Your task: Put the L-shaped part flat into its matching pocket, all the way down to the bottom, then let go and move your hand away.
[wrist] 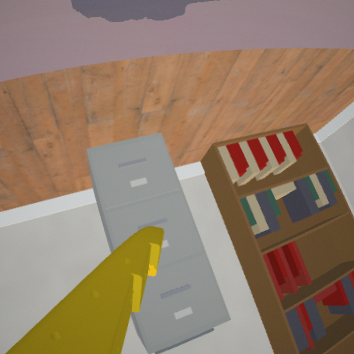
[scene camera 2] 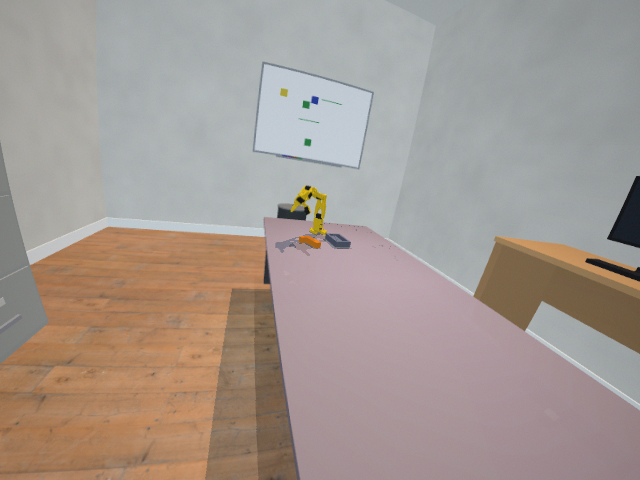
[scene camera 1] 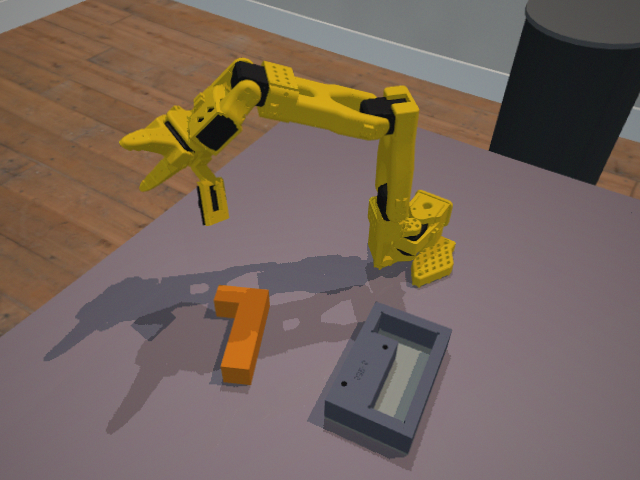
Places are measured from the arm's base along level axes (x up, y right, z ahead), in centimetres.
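Where they show: hand, tool point: (wrist: 160, 245) (scene camera 2: 291, 211) (scene camera 1: 142, 187); arm's base, link origin: (scene camera 2: 318, 233) (scene camera 1: 404, 265).
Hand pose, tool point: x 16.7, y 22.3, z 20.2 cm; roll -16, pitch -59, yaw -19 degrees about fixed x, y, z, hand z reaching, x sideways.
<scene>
Things, the pixels of their top centre, and the offset from my tool point. Level surfaces: height alone.
- orange L-shaped part, top centre: (scene camera 1: 232, 324) (scene camera 2: 310, 239) dz +1.2, dx -13.7, dy -11.2 cm
- grey block, top centre: (scene camera 1: 391, 362) (scene camera 2: 338, 237) dz -3.6, dx -13.0, dy -28.6 cm
- table, surface height: dx -16.7 cm
The orange L-shaped part (scene camera 1: 244, 330) (scene camera 2: 310, 241) lies flat on the table, left of the grey block. The grey block (scene camera 1: 356, 366) (scene camera 2: 338, 243) lies on the table with its L-shaped pocket facing up; the pocket's pale floor shows, and no part sits in it. My gripper (scene camera 1: 131, 164) is fully open and empty, high above the table, up and to the left of the orange part in scene camera 1. In the wrist view one notched jaw shows; the moving jaw is out of the picture. The orange part and the block do not show in the wrist view.
The arm's base stands on the table (scene camera 1: 516, 310) (scene camera 2: 387, 335) behind the block. A dark bin (scene camera 1: 558, 98) stands beyond the table. The wrist view shows a filing cabinet (wrist: 145, 200) and a bookshelf (wrist: 235, 240) past the table's edge.
</scene>
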